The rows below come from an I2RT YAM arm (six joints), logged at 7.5 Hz.
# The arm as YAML. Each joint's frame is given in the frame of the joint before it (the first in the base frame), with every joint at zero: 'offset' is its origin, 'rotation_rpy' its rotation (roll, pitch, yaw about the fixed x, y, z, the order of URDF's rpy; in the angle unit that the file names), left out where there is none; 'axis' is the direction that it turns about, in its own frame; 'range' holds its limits. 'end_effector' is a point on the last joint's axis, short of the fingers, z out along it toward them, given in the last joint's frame.
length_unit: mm
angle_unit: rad
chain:
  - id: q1
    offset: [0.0, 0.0, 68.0]
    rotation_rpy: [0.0, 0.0, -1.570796]
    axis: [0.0, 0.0, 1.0]
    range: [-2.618, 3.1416]
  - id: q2
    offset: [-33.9, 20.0, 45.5]
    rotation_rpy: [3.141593, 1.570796, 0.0]
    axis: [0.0, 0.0, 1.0]
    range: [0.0, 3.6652]
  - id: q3
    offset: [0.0, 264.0, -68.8]
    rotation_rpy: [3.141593, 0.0, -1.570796]
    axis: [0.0, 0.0, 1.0]
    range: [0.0, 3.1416]
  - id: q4
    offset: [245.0, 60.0, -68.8]
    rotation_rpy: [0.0, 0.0, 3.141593]
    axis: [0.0, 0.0, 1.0]
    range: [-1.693, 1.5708]
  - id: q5
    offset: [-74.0, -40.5, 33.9]
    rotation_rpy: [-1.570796, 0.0, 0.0]
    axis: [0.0, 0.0, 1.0]
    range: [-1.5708, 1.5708]
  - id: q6
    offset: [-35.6, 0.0, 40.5]
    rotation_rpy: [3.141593, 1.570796, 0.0]
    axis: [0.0, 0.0, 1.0]
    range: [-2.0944, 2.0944]
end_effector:
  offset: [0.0, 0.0, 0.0]
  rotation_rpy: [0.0, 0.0, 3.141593]
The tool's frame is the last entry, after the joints.
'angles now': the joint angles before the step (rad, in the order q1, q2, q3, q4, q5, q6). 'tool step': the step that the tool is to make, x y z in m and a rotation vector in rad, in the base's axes. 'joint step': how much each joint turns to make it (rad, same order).
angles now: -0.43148, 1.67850, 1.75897, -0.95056, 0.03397, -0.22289
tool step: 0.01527, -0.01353, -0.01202, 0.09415, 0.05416, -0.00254
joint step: -0.02132, 0.10276, 0.09546, -0.08206, -0.06049, 0.02290
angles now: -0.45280, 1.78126, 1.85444, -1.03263, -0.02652, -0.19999
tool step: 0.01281, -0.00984, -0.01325, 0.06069, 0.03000, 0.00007
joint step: -0.01193, 0.07455, 0.05268, -0.03132, -0.04091, 0.01271
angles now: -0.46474, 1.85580, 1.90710, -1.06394, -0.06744, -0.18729
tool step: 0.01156, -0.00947, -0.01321, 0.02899, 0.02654, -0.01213
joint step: -0.00893, 0.06497, 0.04085, -0.01194, -0.01024, 0.00989
